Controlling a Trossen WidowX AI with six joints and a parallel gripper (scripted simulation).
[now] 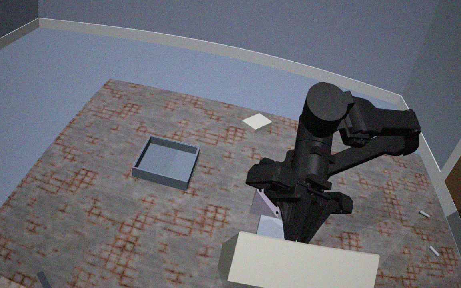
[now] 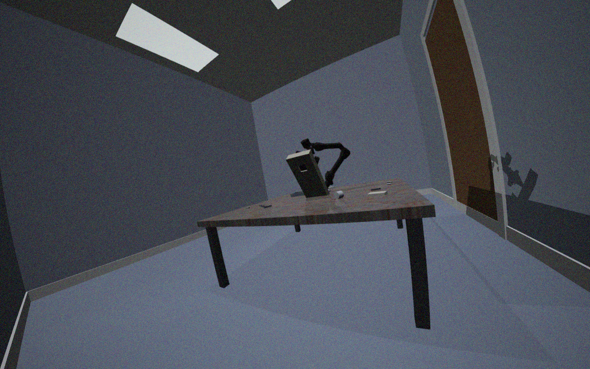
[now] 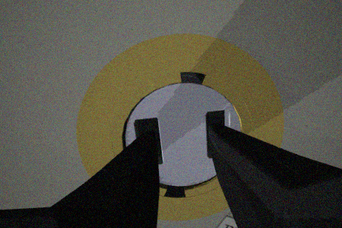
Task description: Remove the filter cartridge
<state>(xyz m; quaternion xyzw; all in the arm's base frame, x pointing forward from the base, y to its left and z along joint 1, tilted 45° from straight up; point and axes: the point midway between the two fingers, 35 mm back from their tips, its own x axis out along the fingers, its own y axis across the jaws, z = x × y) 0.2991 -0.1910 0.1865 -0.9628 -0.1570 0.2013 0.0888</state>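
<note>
My gripper tip is 1 cm short of the round filter cartridge and 1 cm above it. Round my gripper tip: tray 41 cm behind, 28 cm to the right, 25 cm below; cream service panel 8 cm below, 3 cm behind.
</note>
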